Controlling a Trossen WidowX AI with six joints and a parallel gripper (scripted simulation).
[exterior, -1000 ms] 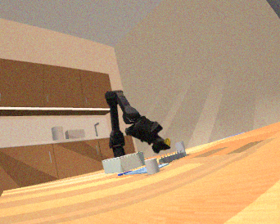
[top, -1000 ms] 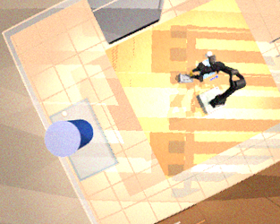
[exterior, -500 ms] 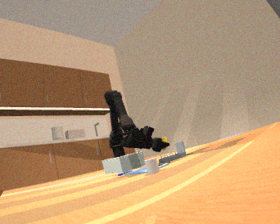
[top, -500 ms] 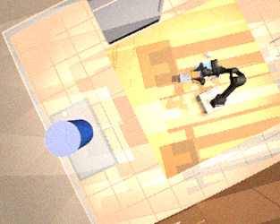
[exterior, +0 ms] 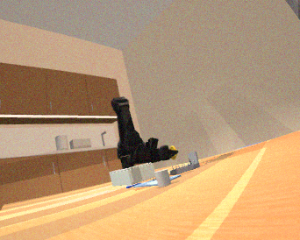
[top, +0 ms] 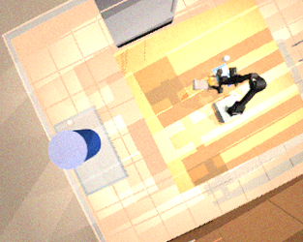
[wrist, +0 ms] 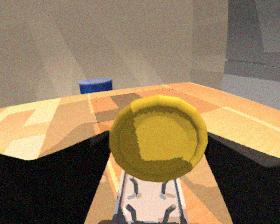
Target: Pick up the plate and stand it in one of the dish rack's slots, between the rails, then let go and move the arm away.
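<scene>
My gripper tip is now 8 cm above the grey dish rack, 3 cm to the right of it and 2 cm short of it. Also, from my gripper tip: cup: 26 cm to the right, 8 cm below, 7 cm ahead; plate: 1 cm to the right.
</scene>
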